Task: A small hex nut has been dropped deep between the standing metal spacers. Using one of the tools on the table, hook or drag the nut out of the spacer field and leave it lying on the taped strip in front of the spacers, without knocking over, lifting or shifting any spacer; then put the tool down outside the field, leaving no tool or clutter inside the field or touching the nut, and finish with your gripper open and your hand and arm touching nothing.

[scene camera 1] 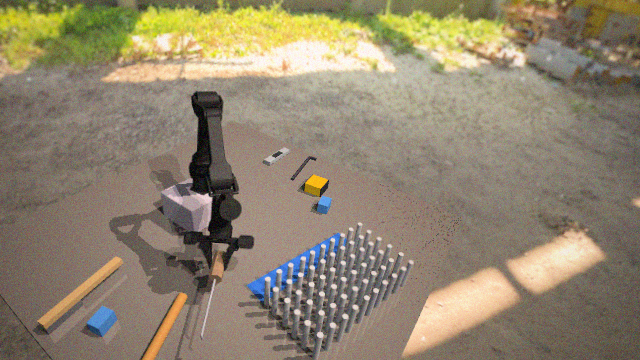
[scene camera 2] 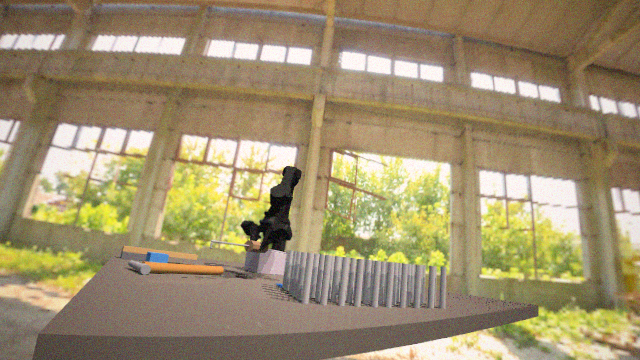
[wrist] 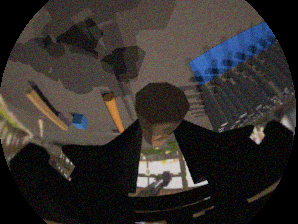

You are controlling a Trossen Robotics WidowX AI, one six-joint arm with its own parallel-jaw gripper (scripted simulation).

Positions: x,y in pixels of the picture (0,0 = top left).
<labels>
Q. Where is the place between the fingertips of the gripper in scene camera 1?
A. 217,270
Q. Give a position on an orange-handled tool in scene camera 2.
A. At 145,267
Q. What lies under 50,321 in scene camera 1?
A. A wooden bar.
</labels>
